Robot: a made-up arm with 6 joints. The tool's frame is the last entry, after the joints. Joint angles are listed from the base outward. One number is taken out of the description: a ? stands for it. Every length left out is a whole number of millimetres.
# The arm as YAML. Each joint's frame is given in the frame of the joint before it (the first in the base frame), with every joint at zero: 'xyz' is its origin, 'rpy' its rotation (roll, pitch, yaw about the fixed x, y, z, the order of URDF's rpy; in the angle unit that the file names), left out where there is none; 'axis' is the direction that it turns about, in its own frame. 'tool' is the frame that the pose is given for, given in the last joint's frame.
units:
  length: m
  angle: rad
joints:
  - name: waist
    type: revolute
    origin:
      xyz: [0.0, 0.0, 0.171]
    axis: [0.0, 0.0, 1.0]
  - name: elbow
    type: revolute
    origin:
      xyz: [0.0, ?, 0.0]
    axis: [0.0, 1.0, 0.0]
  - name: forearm
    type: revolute
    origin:
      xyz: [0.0, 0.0, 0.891]
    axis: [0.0, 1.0, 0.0]
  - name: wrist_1
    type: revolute
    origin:
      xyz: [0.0, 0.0, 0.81]
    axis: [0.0, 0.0, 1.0]
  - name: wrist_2
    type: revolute
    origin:
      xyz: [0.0, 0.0, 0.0]
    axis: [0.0, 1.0, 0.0]
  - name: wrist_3
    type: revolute
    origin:
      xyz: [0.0, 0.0, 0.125]
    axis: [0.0, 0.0, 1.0]
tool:
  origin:
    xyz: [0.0, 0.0, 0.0]
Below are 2 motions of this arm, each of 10 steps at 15 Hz.
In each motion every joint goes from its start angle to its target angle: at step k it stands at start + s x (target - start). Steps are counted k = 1, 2, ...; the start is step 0. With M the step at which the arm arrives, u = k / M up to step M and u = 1 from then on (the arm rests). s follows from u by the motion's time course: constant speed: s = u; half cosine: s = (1 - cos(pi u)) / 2; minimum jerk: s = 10 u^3 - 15 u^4 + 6 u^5.
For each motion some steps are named. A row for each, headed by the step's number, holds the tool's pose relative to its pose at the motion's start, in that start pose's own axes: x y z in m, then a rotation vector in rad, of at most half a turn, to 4 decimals.
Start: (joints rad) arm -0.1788 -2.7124 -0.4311 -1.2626 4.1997 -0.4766
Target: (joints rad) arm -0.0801 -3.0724 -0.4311 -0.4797 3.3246 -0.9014
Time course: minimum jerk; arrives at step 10
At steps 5, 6, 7, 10:
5: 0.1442 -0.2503 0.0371 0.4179 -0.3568 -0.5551
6: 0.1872 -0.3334 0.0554 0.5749 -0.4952 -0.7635
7: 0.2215 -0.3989 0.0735 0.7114 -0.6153 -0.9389
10: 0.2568 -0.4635 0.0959 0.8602 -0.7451 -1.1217

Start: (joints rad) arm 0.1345 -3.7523 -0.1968 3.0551 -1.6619 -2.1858
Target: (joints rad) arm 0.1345 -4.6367 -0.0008 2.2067 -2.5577 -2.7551
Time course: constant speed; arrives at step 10
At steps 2, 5, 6, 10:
2: -0.0232 -0.0419 -0.2681 0.1346 -0.1003 -0.0601
5: -0.0037 -0.1683 -0.6626 0.3305 -0.1905 -0.0550
6: 0.0180 -0.2260 -0.7877 0.3874 -0.2013 -0.0306
10: 0.1773 -0.5199 -1.2290 0.5273 -0.1439 0.1495

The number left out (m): 0.026
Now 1 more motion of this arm.
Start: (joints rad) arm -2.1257 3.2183 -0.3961 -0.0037 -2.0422 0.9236
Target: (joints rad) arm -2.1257 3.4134 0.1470 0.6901 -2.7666 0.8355
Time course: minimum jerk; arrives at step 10
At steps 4, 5, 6, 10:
4: -0.1060 0.1070 -0.1936 0.1070 -0.1302 -0.1697
5: -0.1744 0.1854 -0.2918 0.1503 -0.1786 -0.3004
6: -0.2463 0.2750 -0.3776 0.1763 -0.2037 -0.4492
10: -0.3750 0.4514 -0.4925 0.1721 -0.1858 -0.7332

